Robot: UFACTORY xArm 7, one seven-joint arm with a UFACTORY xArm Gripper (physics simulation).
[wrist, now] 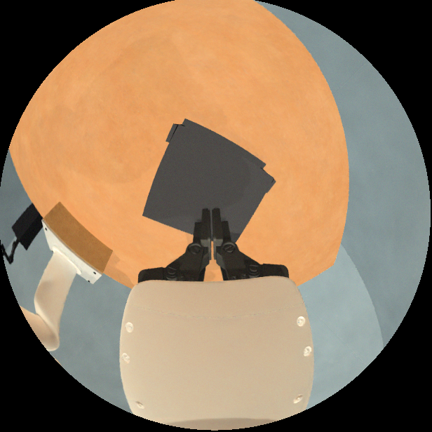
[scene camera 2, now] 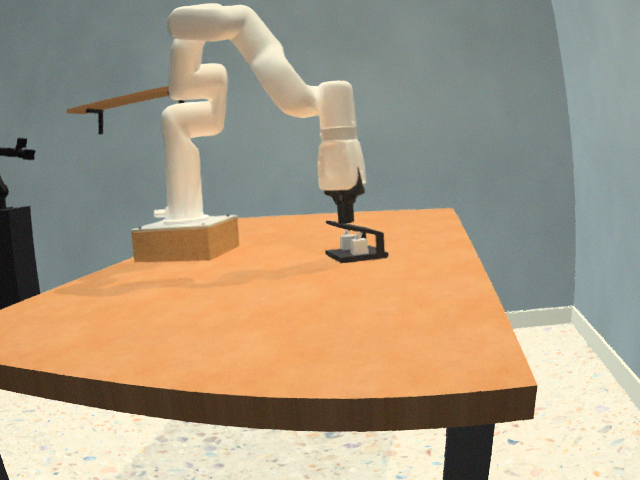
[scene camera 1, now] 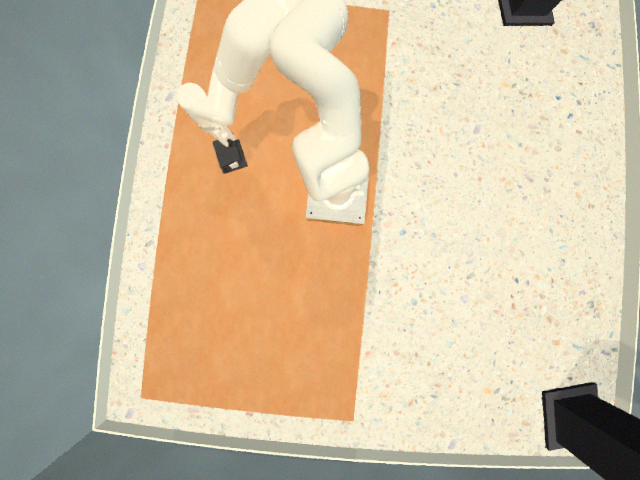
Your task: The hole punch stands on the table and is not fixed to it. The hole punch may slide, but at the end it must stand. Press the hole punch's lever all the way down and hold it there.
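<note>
The hole punch stands upright on the orange table. Its flat black base lies on the table top, with two whitish blocks on it. Its dark plate-like lever slopes up from the rear post to its free end, with a wide gap above the base. My gripper is shut and empty, pointing down. Its fingertips are at the lever's top face, near the free end, and seem to touch it. The fingertips hide a little of the lever.
The arm's base block stands on the table to one side of the hole punch. A wooden shelf is on the wall behind the arm. A black stand is at the far left in the second scene view.
</note>
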